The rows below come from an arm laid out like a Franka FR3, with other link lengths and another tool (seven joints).
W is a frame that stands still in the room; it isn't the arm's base.
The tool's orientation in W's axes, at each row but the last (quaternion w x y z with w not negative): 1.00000, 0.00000, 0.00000, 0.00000; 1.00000, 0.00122, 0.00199, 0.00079; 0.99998, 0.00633, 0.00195, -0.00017; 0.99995, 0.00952, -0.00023, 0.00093; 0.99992, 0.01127, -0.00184, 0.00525; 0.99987, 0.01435, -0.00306, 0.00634; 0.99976, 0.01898, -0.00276, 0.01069; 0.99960, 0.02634, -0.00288, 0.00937; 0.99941, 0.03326, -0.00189, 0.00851; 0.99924, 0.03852, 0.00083, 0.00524; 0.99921, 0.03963, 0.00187, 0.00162; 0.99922, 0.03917, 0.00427, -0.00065; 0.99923, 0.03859, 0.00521, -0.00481
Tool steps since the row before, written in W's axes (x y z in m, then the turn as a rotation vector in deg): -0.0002, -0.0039, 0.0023, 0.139, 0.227, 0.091; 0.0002, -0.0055, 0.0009, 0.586, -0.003, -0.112; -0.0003, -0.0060, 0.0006, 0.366, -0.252, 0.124; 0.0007, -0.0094, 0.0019, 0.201, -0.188, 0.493; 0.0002, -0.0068, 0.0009, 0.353, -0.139, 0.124; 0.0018, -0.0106, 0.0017, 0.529, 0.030, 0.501; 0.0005, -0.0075, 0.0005, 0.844, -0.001, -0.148; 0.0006, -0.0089, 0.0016, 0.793, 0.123, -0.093; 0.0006, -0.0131, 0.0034, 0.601, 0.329, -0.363; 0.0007, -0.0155, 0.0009, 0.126, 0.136, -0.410; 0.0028, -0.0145, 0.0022, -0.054, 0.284, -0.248; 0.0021, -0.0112, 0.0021, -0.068, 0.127, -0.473; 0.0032, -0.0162, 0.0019, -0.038, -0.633, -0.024
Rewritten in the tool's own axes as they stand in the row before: -0.0002, -0.0039, 0.0023, 0.139, 0.227, 0.091; 0.0002, -0.0055, 0.0009, 0.586, -0.004, -0.110; -0.0003, -0.0060, 0.0007, 0.366, -0.250, 0.129; 0.0007, -0.0094, 0.0021, 0.201, -0.179, 0.496; 0.0001, -0.0068, 0.0011, 0.352, -0.140, 0.126; 0.0017, -0.0106, 0.0020, 0.532, 0.038, 0.497; 0.0003, -0.0075, 0.0008, 0.843, -0.025, -0.152; 0.0004, -0.0088, 0.0021, 0.795, 0.103, -0.104; 0.0004, -0.0129, 0.0043, 0.605, 0.294, -0.386; 0.0005, -0.0154, 0.0021, 0.128, 0.103, -0.419; 0.0027, -0.0143, 0.0034, -0.052, 0.264, -0.270; 0.0021, -0.0110, 0.0030, -0.064, 0.089, -0.482; 0.0033, -0.0160, 0.0032, -0.032, -0.633, 0.025
